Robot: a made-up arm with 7 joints. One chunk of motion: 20 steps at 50 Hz.
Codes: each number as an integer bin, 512 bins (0 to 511) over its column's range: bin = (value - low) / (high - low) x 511, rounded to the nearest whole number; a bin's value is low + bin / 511 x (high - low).
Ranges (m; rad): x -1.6..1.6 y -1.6..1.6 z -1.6..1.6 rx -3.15..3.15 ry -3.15..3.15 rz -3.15..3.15
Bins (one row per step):
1: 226 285 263 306 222 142
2: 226 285 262 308 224 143
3: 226 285 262 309 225 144
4: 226 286 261 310 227 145
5: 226 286 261 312 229 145
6: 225 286 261 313 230 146
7: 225 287 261 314 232 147
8: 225 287 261 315 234 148
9: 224 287 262 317 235 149
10: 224 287 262 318 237 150
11: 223 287 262 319 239 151
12: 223 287 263 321 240 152
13: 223 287 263 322 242 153
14: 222 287 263 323 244 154
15: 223 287 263 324 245 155
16: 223 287 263 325 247 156
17: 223 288 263 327 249 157
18: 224 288 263 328 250 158
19: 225 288 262 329 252 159
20: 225 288 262 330 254 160
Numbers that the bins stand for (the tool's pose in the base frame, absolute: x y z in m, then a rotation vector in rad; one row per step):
1: -0.1847 0.1847 0.0470 0.6226 -0.4130 -1.3993
2: -0.1847 0.1847 0.0407 0.6473 -0.3884 -1.3870
3: -0.1847 0.1847 0.0407 0.6596 -0.3760 -1.3747
4: -0.1847 0.1910 0.0344 0.6719 -0.3514 -1.3623
5: -0.1847 0.1910 0.0344 0.6966 -0.3267 -1.3623
6: -0.1910 0.1910 0.0344 0.7089 -0.3144 -1.3500
7: -0.1910 0.1973 0.0344 0.7212 -0.2897 -1.3377
8: -0.1910 0.1973 0.0344 0.7336 -0.2651 -1.3253
9: -0.1973 0.1973 0.0407 0.7582 -0.2527 -1.3130
10: -0.1973 0.1973 0.0407 0.7705 -0.2281 -1.3007
11: -0.2035 0.1973 0.0407 0.7829 -0.2034 -1.2884
12: -0.2035 0.1973 0.0470 0.8075 -0.1911 -1.2760
13: -0.2035 0.1973 0.0470 0.8199 -0.1664 -1.2637
14: -0.2098 0.1973 0.0470 0.8322 -0.1418 -1.2514
15: -0.2035 0.1973 0.0470 0.8445 -0.1295 -1.2390
16: -0.2035 0.1973 0.0470 0.8568 -0.1048 -1.2267
17: -0.2035 0.2035 0.0470 0.8815 -0.0801 -1.2144
18: -0.1973 0.2035 0.0470 0.8938 -0.0678 -1.2021
19: -0.1910 0.2035 0.0407 0.9062 -0.0432 -1.1897
20: -0.1910 0.2035 0.0407 0.9185 -0.0185 -1.1774

